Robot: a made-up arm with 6 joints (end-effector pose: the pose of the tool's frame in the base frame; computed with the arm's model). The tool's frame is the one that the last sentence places.
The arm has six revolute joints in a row. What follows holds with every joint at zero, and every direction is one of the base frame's.
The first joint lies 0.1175 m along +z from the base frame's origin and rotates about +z.
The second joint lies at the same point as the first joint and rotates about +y.
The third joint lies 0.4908 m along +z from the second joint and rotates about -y.
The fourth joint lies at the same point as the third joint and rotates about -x.
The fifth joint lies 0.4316 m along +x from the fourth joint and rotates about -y.
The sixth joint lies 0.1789 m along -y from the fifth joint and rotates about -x.
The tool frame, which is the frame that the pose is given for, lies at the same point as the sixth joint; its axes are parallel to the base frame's.
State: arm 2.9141 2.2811 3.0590 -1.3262 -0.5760 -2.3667
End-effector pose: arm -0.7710 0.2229 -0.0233 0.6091 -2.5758 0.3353
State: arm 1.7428 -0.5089 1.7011 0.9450 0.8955 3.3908
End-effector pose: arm 0.2082 -0.5860 0.8060 -0.6955 0.6796 -2.0610
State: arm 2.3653 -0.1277 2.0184 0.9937 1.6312 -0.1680
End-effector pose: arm 0.3703 -0.2268 0.8849 -1.8273 2.3421 0.7249
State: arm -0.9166 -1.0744 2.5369 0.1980 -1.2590 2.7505
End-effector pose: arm -0.6263 0.5285 0.1245 1.0088 -0.1507 2.3828
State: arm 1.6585 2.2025 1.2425 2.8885 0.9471 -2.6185
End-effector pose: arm -0.2321 0.6625 -0.5002 -1.6241 1.3892 1.5680
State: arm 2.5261 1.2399 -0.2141 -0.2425 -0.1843 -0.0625
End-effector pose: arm -0.2850 0.4142 -0.1567 -1.7377 0.8834 1.6351
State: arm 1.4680 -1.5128 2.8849 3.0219 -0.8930 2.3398
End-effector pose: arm -0.2386 -0.5818 -0.2711 -0.0349 1.1854 0.7859
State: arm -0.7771 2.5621 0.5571 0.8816 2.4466 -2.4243
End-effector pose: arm 0.0717 -0.2301 -0.7428 2.6691 -0.3361 0.7259
